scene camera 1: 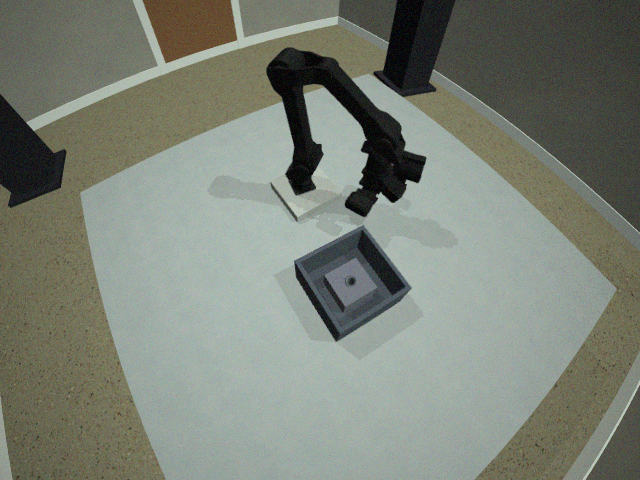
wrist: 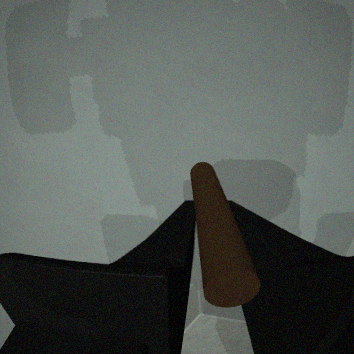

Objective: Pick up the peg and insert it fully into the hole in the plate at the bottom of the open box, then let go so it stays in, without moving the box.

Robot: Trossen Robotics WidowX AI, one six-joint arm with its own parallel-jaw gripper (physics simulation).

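Frame: origin at the arm's base, x right, y ahead, z up, level; metres.
Seen in the pictures: gripper, fingertip midpoint: [wrist: 206, 209]; arm's base, origin of the base link: [scene camera 1: 302, 184].
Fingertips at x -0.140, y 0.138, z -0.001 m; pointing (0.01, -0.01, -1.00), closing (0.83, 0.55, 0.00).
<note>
Offsets run from my fingertips to a thing's top centre. Level surfaces: height alone.
The brown round peg @(dy +0.006, dx -0.004, dz +0.052 m) [wrist: 224, 245] stands roughly upright in the wrist view, its wide near end low in the frame. My gripper [wrist: 206, 209] [scene camera 1: 367, 202] is shut on the peg, with one dark finger on each side of it. In the scene view the peg does not show, hidden by the gripper and arm. The open blue-grey box @(dy +0.198, dx +0.154, dz +0.070 m) [scene camera 1: 315, 299] sits on the mat in front of the arm. The pale square plate @(dy +0.198, dx +0.154, dz +0.033 m) [scene camera 1: 338, 286] lies at the box's bottom, with the dark round hole [scene camera 1: 350, 281] near its middle. The gripper is outside the box, beyond its back corner.
The arm's pale base block [scene camera 1: 289, 200] stands left of the gripper and behind the box. The box walls rise around the plate on all sides. Dark pillars [scene camera 1: 413, 49] [scene camera 1: 25, 155] stand beyond the large pale mat @(dz -0.028 m) [scene camera 1: 232, 372]. Arm shadows fall around the gripper.
</note>
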